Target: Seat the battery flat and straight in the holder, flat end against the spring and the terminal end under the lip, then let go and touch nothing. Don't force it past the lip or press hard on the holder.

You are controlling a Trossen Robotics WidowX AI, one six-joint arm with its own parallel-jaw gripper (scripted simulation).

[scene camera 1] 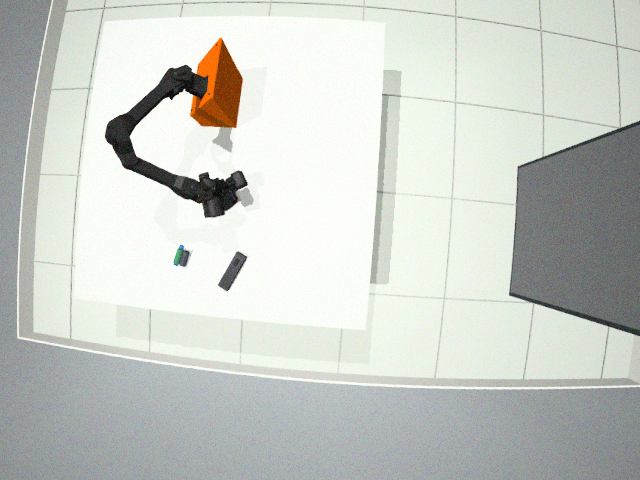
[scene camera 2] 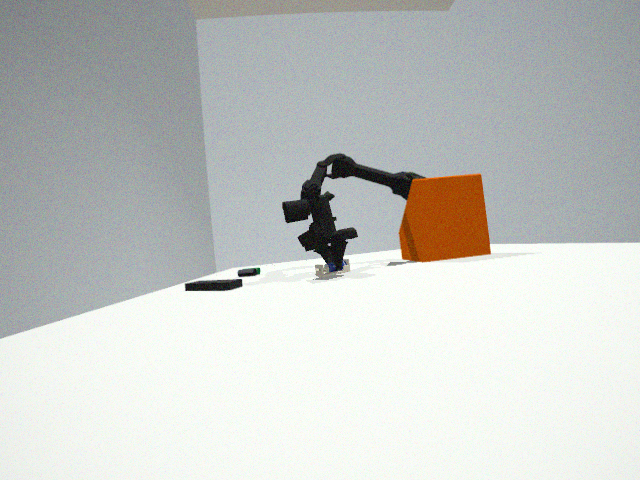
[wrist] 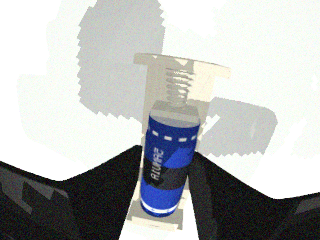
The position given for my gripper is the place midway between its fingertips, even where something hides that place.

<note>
In view: my gripper (scene camera 2: 336, 270) and a battery (wrist: 169, 144).
My gripper shows as well in the wrist view (wrist: 165, 155).
</note>
